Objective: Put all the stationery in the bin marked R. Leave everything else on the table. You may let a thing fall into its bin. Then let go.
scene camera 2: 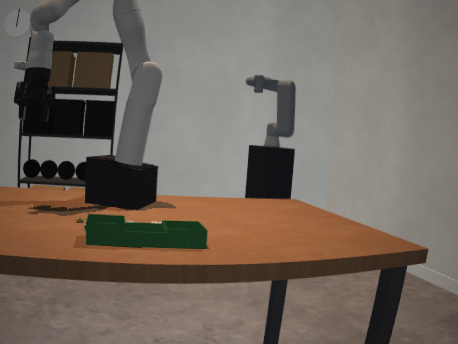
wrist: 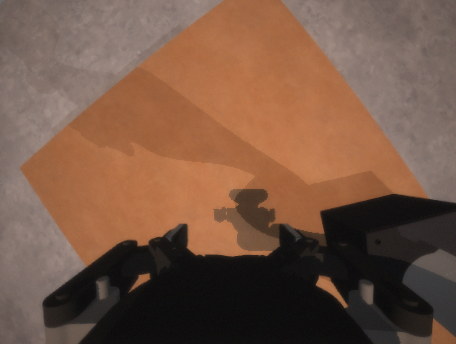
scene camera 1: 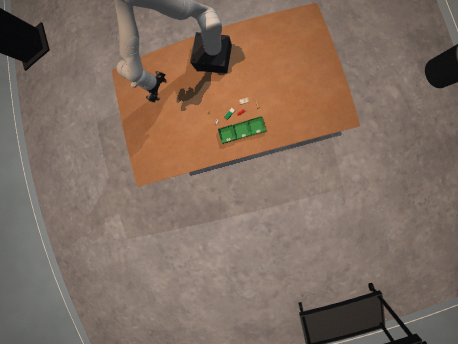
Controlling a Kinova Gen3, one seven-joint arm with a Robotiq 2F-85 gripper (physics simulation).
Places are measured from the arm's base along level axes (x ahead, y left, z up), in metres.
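Where they show: gripper, fingertip midpoint: (scene camera 2: 33, 120) (wrist: 233, 234) (scene camera 1: 161, 90); arm's base at its link origin: (scene camera 2: 128, 162) (wrist: 427, 277) (scene camera 1: 212, 47).
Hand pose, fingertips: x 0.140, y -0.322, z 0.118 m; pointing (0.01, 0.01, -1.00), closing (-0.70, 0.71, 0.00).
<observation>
Things, the pixels of their top centre, and the offset from my fingertips. Level surfaces: height alone.
- green three-compartment bin at its top centre: (scene camera 2: 144, 220) (scene camera 1: 241, 129) 0.330 m ahead, 0.266 m left, 0.201 m down
- white item at its top centre: (scene camera 1: 244, 100) 0.183 m ahead, 0.347 m left, 0.240 m down
- small yellow item at its top centre: (scene camera 1: 257, 104) 0.236 m ahead, 0.405 m left, 0.234 m down
- red item at its top centre: (scene camera 1: 241, 111) 0.235 m ahead, 0.307 m left, 0.233 m down
- green-and-white block at its top centre: (scene camera 1: 229, 113) 0.214 m ahead, 0.243 m left, 0.234 m down
- small pale item at its top centre: (scene camera 1: 216, 121) 0.224 m ahead, 0.158 m left, 0.236 m down
- tiny greenish item at its top centre: (scene camera 2: 79, 218) (scene camera 1: 208, 112) 0.153 m ahead, 0.139 m left, 0.239 m down
- brown table at its surface level: 0.248 m down
My gripper (scene camera 1: 156, 87) (scene camera 2: 34, 117) (wrist: 233, 234) is open and empty, high above the table, away from the loose items. A green three-compartment bin (scene camera 1: 235, 130) (scene camera 2: 145, 240) stands on the table; its pale labels are too small to read. Behind it in scene camera 1 lie a white item (scene camera 1: 243, 101), a small yellow item (scene camera 1: 257, 105), a red item (scene camera 1: 241, 112), a green-and-white block (scene camera 1: 229, 114), a small pale item (scene camera 1: 216, 121) and a tiny greenish item (scene camera 1: 209, 112) (scene camera 2: 80, 220). Which are stationery I cannot tell at this size.
The robot's black base block (scene camera 1: 211, 54) (scene camera 2: 121, 182) stands on the brown table (scene camera 1: 300, 75) (scene camera 2: 280, 230) (wrist: 300, 100), beyond the items from the bin. The arm's shadow falls across the table. A shelf rack (scene camera 2: 87, 91) and another arm on a black pedestal (scene camera 2: 270, 172) stand behind the table.
</observation>
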